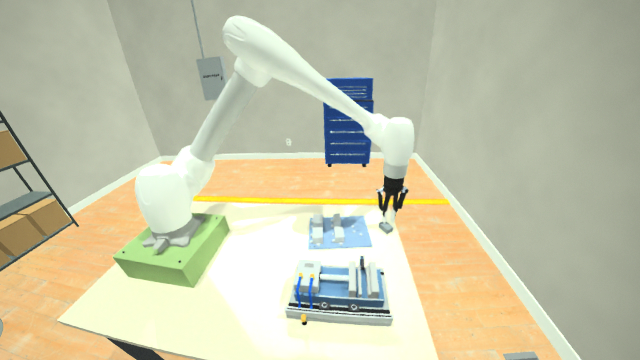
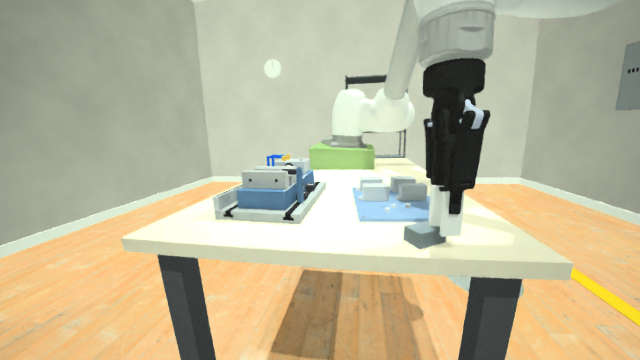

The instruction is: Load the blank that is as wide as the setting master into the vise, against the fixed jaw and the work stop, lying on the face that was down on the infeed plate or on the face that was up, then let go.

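Frame: origin at the arm's base, x right, y ahead, z up, level; metres.
Where they show: gripper, fingertip midpoint: (image 1: 388,221) (image 2: 443,229); arm's base at its link origin: (image 1: 176,231) (image 2: 346,145).
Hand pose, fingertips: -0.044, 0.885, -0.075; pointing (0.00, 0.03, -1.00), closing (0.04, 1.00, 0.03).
Observation:
Each offset is from my fingertips to the centre of the thing, as dx, dy, dz. "*": to the spot under its first point.
My gripper (image 1: 389,219) (image 2: 444,220) points down, its white fingertips a little apart with nothing gripped between them. They are low at one end of a dark grey block @[+0.021, -0.016, -0.013] (image 1: 385,228) (image 2: 423,235), which looks like the setting master and lies on the table; contact is unclear. Light grey blanks (image 1: 338,235) (image 2: 412,192) stand on the blue infeed plate @[+0.005, -0.223, -0.021] (image 1: 356,243) (image 2: 375,216); which matches the master's width cannot be told. The vise @[+0.290, -0.268, +0.024] (image 1: 335,290) (image 2: 265,198) shows a jaw (image 1: 372,281) (image 2: 265,179) at its outer end and an upright stop @[+0.253, -0.189, +0.065] (image 1: 362,262) beside the jaws. No blank shows between them.
The vise sits on a grey base (image 1: 340,317) (image 2: 257,215), with blue hoses @[* +0.314, -0.354, +0.039] (image 1: 311,292) at its inner end. The green robot base (image 1: 165,260) (image 2: 342,157) stands at the table's far end from the gripper. The table edge (image 2: 345,262) is close to the dark block.

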